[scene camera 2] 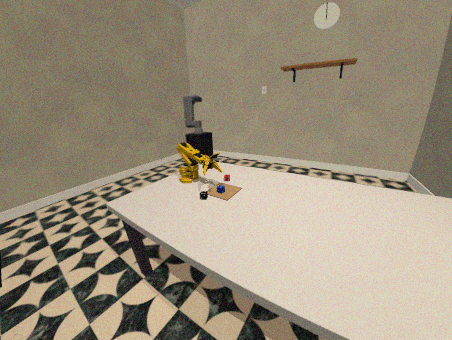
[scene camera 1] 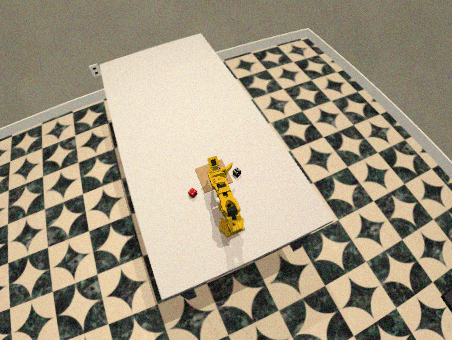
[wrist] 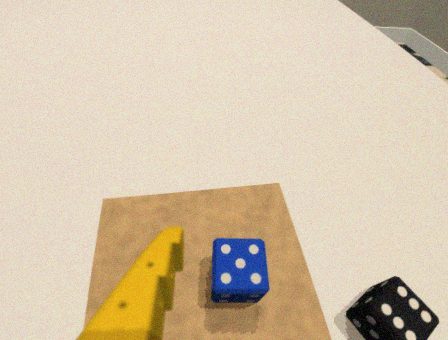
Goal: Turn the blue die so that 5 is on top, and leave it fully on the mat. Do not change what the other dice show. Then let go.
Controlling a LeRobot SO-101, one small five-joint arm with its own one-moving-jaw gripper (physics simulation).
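Frame: origin at the arm's base, x left, y back, z up, level; millimetres.
Seen in the pictures: hand, tool point: [scene camera 2: 221, 171] [wrist: 182, 242]; arm's base, link origin: [scene camera 2: 191, 180].
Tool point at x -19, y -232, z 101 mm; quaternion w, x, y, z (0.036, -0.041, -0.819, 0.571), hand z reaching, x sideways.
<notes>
Pixels of each thing's top centre, then the offset from my tool point to it. Level surfaces: height alone.
- blue die, top centre: [wrist: 240, 263] [scene camera 2: 220, 186] dx -26, dy -11, dz -67 mm
- tan mat, top centre: [wrist: 203, 283] [scene camera 1: 213, 175] [scene camera 2: 223, 190] dx -6, dy -10, dz -97 mm
- black die, top centre: [wrist: 406, 312] [scene camera 1: 236, 170] [scene camera 2: 203, 192] dx -109, dy +30, dz -71 mm
- white table, surface height: dz -101 mm
- red die, top centre: [scene camera 1: 192, 191] [scene camera 2: 227, 175] dx +116, dy +43, dz -71 mm
The blue die [scene camera 2: 221, 189] [wrist: 240, 265] sits flat on the tan mat [scene camera 1: 201, 176] [scene camera 2: 233, 191] [wrist: 135, 215], with its 5 face on top in the wrist view. It lies fully inside the mat's visible edges, apart from the jaw. My gripper [scene camera 2: 213, 172] is open and empty, raised above the table and behind the die in scene camera 2. In the wrist view one notched yellow jaw [wrist: 145, 295] shows, left of the die; the moving jaw is out of that picture. In scene camera 1 the arm largely hides the die.
A black die [scene camera 1: 237, 172] [scene camera 2: 203, 195] [wrist: 395, 310] stands on the white table [scene camera 1: 170, 110] [scene camera 2: 300, 240] [wrist: 150, 100], just right of the mat in the wrist view, its upper face apparently 6. A red die [scene camera 1: 192, 192] [scene camera 2: 227, 177] stands off the mat's other side.
</notes>
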